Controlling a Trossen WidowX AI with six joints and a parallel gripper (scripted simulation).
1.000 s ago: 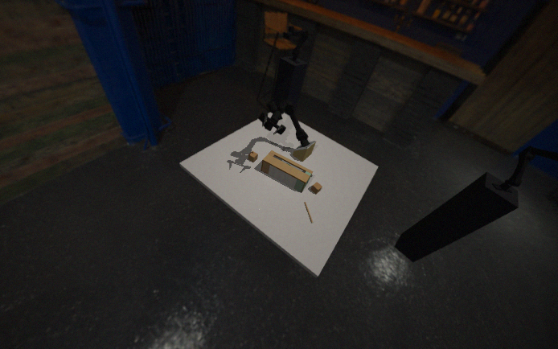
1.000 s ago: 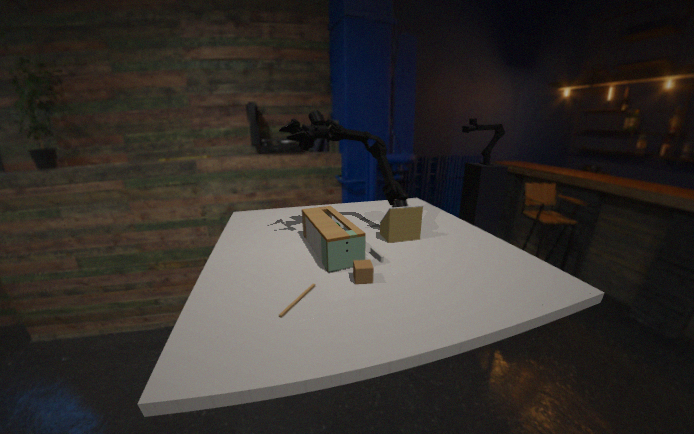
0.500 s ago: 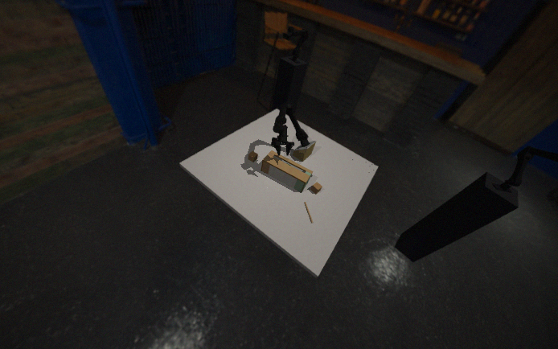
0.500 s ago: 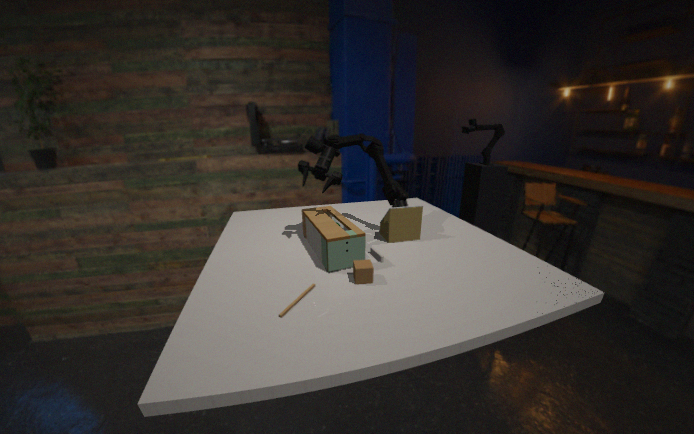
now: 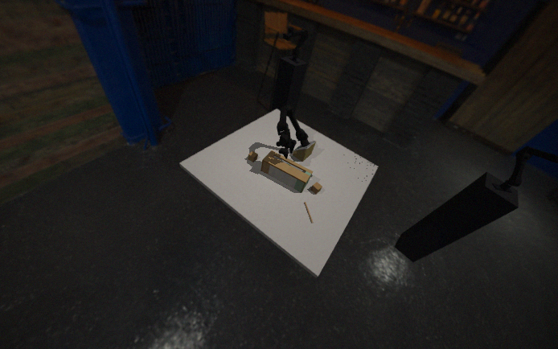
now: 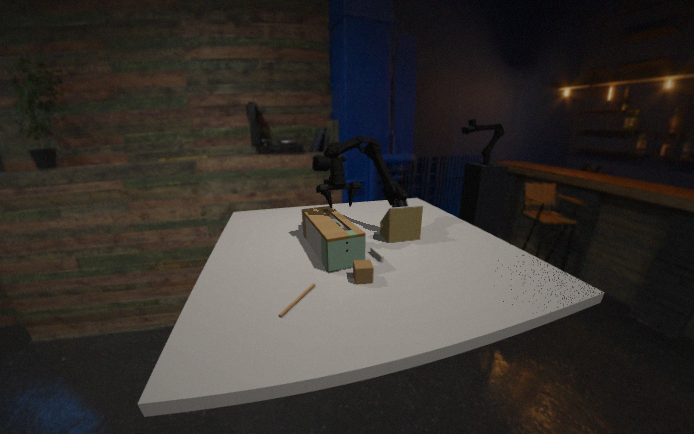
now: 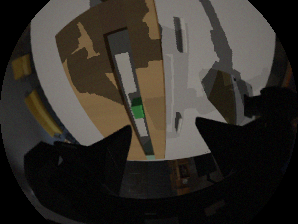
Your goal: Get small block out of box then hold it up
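My gripper tip is now 30 mm short of the small green block, 40 mm to the right of it and 80 mm above it. Also, from my gripper tip: thin wooden stick 160 mm ahead, 400 mm to the left, 160 mm below; box 20 mm ahead, 40 mm to the left, 100 mm below.
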